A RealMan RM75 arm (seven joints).
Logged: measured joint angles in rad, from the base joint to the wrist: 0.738, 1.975, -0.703, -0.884, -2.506, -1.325, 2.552; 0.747, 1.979, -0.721, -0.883, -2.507, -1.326, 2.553; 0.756, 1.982, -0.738, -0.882, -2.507, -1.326, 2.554; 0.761, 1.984, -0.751, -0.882, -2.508, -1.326, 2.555; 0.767, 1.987, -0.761, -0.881, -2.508, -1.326, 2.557; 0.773, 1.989, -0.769, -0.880, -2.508, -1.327, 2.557; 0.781, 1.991, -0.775, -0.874, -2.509, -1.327, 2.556; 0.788, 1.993, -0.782, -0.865, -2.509, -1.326, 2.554; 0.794, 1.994, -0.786, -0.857, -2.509, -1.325, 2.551; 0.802, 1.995, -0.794, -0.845, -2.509, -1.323, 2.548; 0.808, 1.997, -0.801, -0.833, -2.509, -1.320, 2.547; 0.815, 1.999, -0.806, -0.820, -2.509, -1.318, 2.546; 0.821, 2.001, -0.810, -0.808, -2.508, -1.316, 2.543; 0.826, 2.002, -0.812, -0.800, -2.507, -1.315, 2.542; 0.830, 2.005, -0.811, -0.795, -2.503, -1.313, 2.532
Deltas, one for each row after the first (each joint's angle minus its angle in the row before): 0.009, 0.004, -0.018, 0.001, -0.001, -0.001, 0.001; 0.009, 0.003, -0.017, 0.001, 0.000, 0.000, 0.001; 0.005, 0.002, -0.013, 0.000, -0.001, 0.000, 0.001; 0.006, 0.003, -0.010, 0.001, 0.000, 0.000, 0.002; 0.006, 0.002, -0.008, 0.001, 0.000, -0.001, 0.000; 0.008, 0.002, -0.006, 0.006, -0.001, 0.000, -0.001; 0.007, 0.002, -0.007, 0.009, 0.000, 0.001, -0.002; 0.006, 0.001, -0.004, 0.008, 0.000, 0.001, -0.003; 0.008, 0.001, -0.008, 0.012, 0.000, 0.002, -0.003; 0.006, 0.002, -0.007, 0.012, 0.000, 0.003, -0.001; 0.007, 0.002, -0.005, 0.013, 0.000, 0.002, -0.001; 0.006, 0.002, -0.004, 0.012, 0.001, 0.002, -0.003; 0.005, 0.001, -0.002, 0.008, 0.001, 0.001, -0.001; 0.004, 0.003, 0.001, 0.005, 0.004, 0.002, -0.010
